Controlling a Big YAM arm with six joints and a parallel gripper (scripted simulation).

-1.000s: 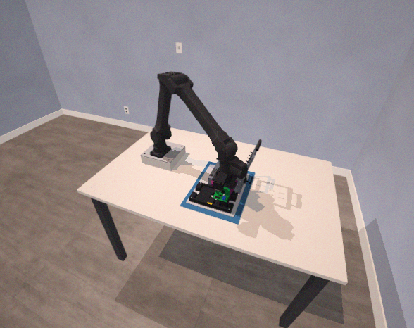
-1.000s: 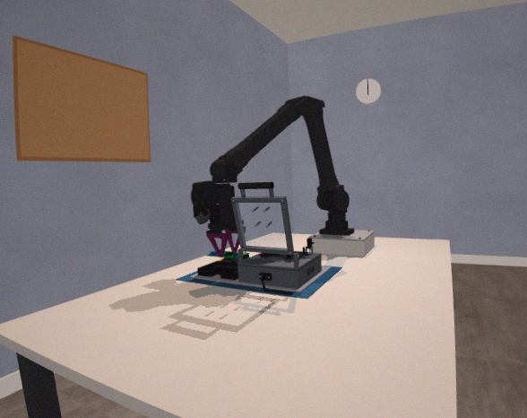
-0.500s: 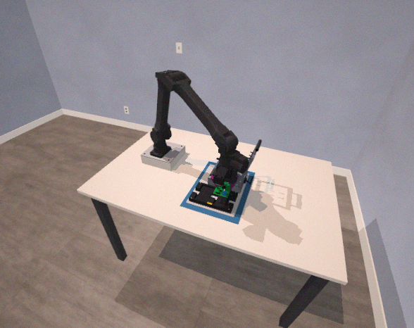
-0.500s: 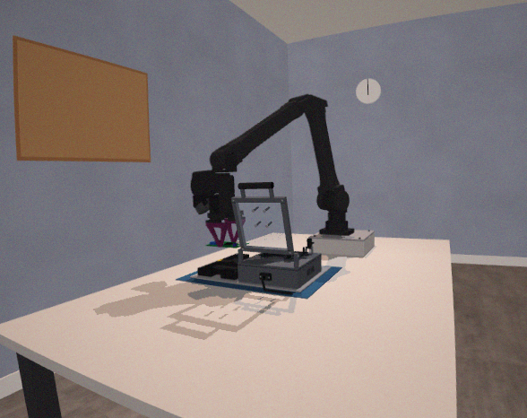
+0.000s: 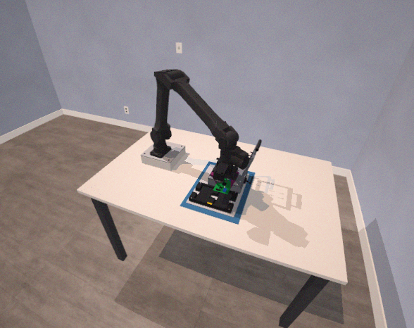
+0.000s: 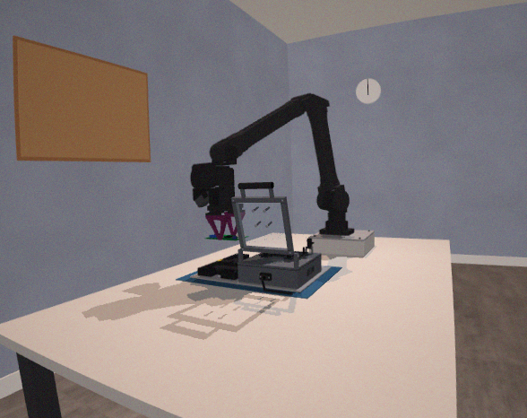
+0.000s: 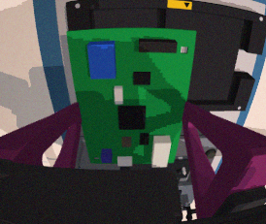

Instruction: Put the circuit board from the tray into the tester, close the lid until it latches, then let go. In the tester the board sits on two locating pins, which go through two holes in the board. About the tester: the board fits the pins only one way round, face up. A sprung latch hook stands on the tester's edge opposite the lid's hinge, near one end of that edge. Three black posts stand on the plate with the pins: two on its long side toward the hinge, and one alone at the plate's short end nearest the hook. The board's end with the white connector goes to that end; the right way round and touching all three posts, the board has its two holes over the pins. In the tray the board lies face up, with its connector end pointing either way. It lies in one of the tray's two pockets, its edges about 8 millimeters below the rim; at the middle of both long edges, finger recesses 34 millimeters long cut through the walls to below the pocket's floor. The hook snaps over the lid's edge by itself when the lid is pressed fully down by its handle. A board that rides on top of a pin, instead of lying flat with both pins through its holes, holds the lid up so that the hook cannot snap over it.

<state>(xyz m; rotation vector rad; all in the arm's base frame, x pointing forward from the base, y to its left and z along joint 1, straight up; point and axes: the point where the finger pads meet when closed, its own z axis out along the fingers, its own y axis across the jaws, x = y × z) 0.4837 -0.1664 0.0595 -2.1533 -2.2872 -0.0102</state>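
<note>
Right now the green circuit board is right at my hand. From my hand the other things lie so: clear lid (17 cm to the left, 8 cm ahead, 6 cm above); then small latch hook (22 cm to the left, 11 cm behind, 3 cm below).
</note>
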